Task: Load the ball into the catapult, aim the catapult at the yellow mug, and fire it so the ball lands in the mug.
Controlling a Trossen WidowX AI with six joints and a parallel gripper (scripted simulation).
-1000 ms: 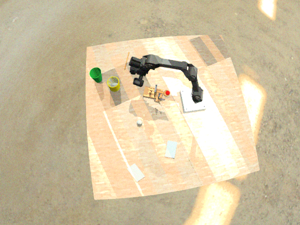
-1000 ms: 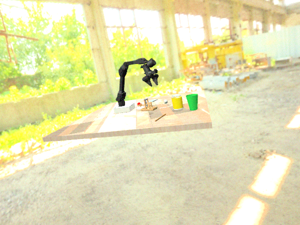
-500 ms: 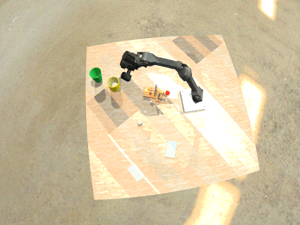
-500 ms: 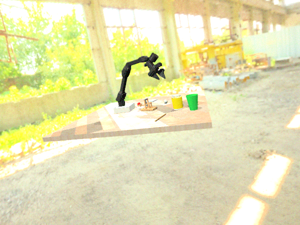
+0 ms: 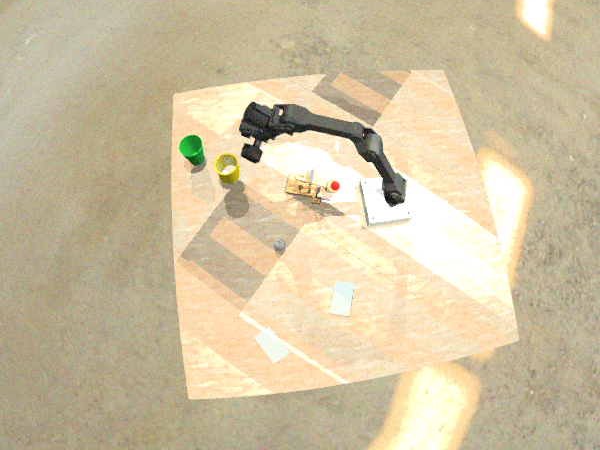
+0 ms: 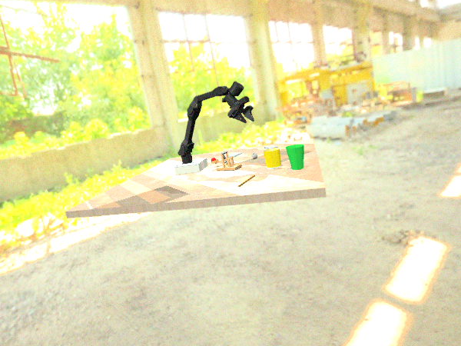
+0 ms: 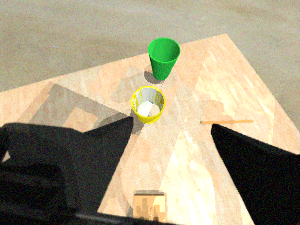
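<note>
Right now the red ball is 27 cm behind my gripper tip, 18 cm to the left of it and 21 cm below it. Also, from my gripper tip: yellow mug (9 cm ahead, 2 cm to the right, 24 cm below); then green cup (20 cm ahead, 14 cm to the right, 24 cm below); then catapult (20 cm behind, 16 cm to the left, 22 cm below).
</note>
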